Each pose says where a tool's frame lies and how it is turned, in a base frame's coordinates. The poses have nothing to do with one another.
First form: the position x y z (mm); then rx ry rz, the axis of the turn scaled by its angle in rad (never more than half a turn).
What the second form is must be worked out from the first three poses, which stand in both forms.
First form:
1: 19 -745 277 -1.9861 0.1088 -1.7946
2: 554 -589 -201 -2.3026 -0.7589 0.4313
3: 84 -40 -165 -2.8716 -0.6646 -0.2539
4: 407 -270 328 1.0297 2.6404 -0.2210
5: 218 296 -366 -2.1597 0.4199 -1.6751
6: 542 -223 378 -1.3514 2.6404 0.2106
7: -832 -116 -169 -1.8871 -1.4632 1.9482
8: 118 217 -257 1.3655 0.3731 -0.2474
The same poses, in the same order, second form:
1:
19 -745 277
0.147 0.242 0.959
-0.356 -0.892 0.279
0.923 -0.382 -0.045

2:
554 -589 -201
0.777 0.402 -0.485
0.622 -0.609 0.491
-0.098 -0.683 -0.724

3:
84 -40 -165
0.885 0.448 0.124
0.417 -0.883 0.215
0.206 -0.139 -0.969

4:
407 -270 328
-0.699 0.681 0.218
0.635 0.732 -0.248
-0.329 -0.035 -0.944

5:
218 296 -366
0.247 -0.006 0.969
-0.452 -0.886 0.110
0.857 -0.465 -0.222

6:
542 -223 378
-0.576 -0.813 0.085
-0.790 0.580 0.201
-0.212 0.049 -0.976

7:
-832 -116 -169
-0.249 0.543 -0.802
0.619 -0.548 -0.563
-0.745 -0.636 -0.200

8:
118 217 -257
0.916 0.384 0.116
0.043 0.192 -0.980
-0.399 0.903 0.159

